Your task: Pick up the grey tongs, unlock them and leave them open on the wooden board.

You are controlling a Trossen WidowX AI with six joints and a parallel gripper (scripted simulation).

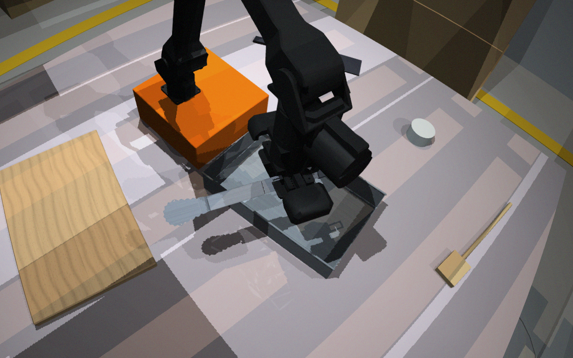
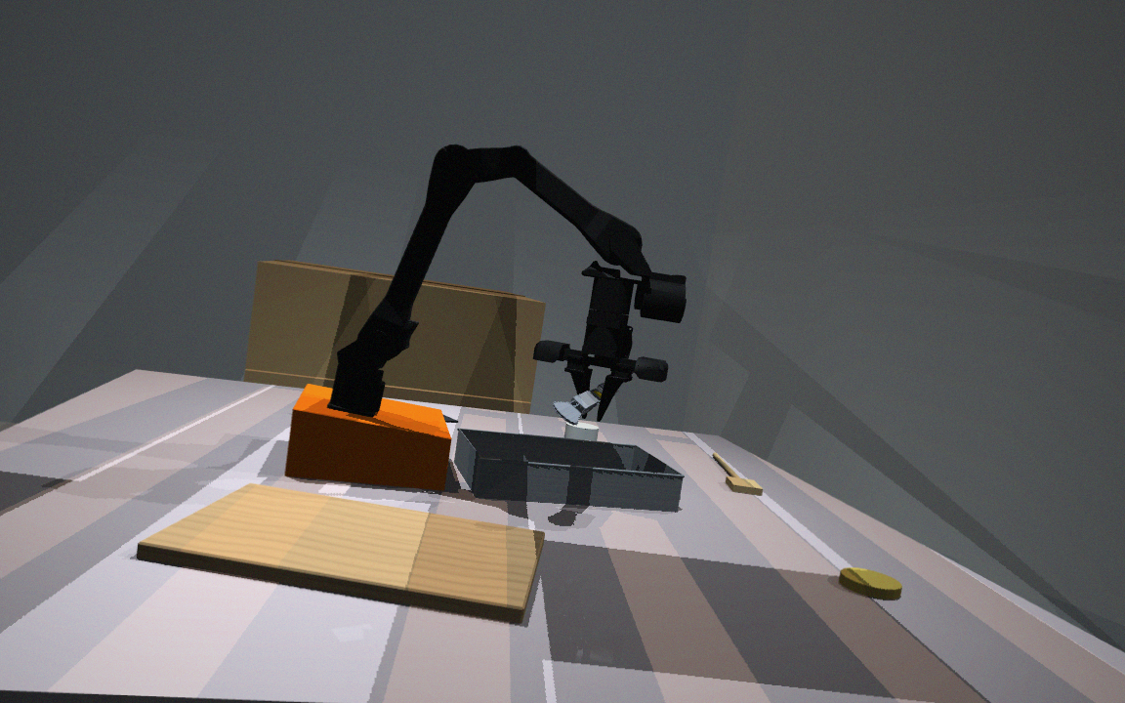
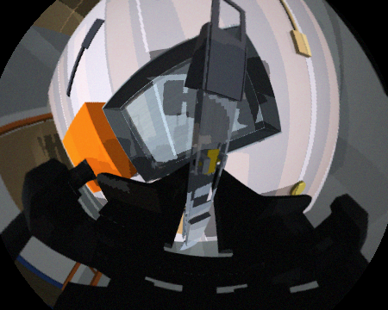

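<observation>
The wooden board is 280 mm behind my gripper tip, 300 mm to the right of it and 110 mm below it. The rest, counted from my gripper tip: white cylinder (80 mm ahead, 440 mm to the left, 100 mm below); then roasting tin (20 mm behind, 70 mm to the left, 90 mm below); then yellow disc (310 mm ahead, 270 mm to the right, 110 mm below).
</observation>
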